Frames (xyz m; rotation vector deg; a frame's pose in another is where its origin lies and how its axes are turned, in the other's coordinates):
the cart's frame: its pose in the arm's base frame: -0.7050 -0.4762 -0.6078 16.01 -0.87 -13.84
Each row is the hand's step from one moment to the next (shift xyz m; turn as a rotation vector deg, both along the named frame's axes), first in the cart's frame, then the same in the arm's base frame.
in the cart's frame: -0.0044 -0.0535 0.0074 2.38 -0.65 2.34
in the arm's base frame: -0.0171 -0.0509 -0.0075 2.05 -1.81 2.03
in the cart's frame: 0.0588 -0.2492 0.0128 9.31 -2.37 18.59
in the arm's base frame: -0.0018 -0.2499 -0.0573 7.59 -9.47 17.05
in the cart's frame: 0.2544 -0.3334 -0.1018 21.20 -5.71 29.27
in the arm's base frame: 0.1739 -0.3439 -0.1942 17.84 -18.32 26.17
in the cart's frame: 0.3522 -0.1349 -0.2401 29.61 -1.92 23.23
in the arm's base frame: 0.3220 -0.1446 -0.2744 27.18 -15.15 21.25
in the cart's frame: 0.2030 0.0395 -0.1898 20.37 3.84 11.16
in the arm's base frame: 0.2155 0.0400 -0.1754 20.14 -4.30 11.41
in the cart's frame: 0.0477 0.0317 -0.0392 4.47 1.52 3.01
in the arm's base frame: 0.0556 0.0288 -0.0299 4.55 -0.46 3.23
